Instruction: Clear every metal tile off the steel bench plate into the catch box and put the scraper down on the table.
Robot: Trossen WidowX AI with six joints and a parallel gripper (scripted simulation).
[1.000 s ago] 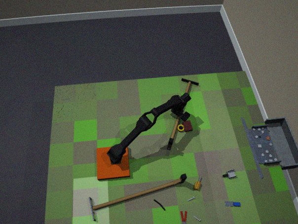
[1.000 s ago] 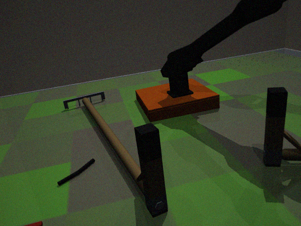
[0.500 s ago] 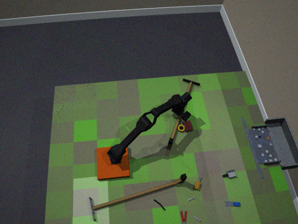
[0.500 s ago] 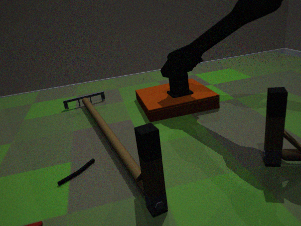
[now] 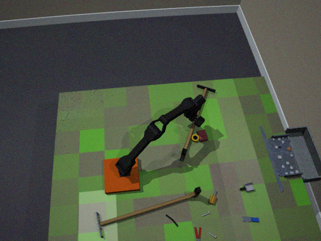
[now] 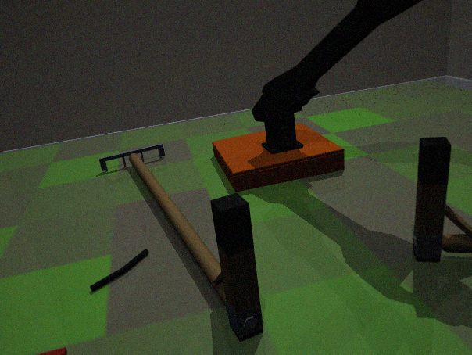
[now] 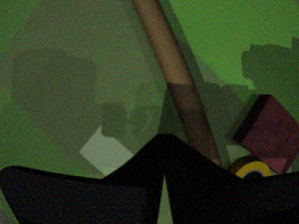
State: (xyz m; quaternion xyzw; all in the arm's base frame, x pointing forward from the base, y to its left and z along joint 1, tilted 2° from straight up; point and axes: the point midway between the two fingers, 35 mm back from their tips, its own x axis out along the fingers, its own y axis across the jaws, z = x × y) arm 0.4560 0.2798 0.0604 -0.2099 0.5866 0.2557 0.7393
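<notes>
My gripper tip is 4 cm short of the long scraper, 1 cm to the right of it and 2 cm above it. Also, from my gripper tip: yellow ring 1 cm ahead, 11 cm to the right, 7 cm below; then black strip 22 cm behind, 60 cm to the right, 8 cm below; then red block 7 cm ahead, 10 cm to the right, 7 cm below.
</notes>
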